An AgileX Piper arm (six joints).
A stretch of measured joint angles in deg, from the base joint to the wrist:
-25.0, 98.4, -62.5, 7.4, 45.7, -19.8
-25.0, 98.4, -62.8, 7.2, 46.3, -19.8
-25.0, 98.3, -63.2, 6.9, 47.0, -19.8
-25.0, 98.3, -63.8, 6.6, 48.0, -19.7
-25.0, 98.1, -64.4, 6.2, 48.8, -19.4
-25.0, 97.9, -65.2, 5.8, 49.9, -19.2
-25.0, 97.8, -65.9, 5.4, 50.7, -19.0
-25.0, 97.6, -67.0, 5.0, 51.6, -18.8
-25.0, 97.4, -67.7, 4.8, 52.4, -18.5
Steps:
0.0, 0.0, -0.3, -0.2, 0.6, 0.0
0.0, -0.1, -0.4, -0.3, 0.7, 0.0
0.0, 0.0, -0.6, -0.3, 1.0, 0.1
0.0, -0.2, -0.6, -0.4, 0.8, 0.3
0.0, -0.2, -0.8, -0.4, 1.1, 0.2
0.0, -0.1, -0.7, -0.4, 0.8, 0.2
0.0, -0.2, -1.1, -0.4, 0.9, 0.2
0.0, -0.2, -0.7, -0.2, 0.8, 0.3

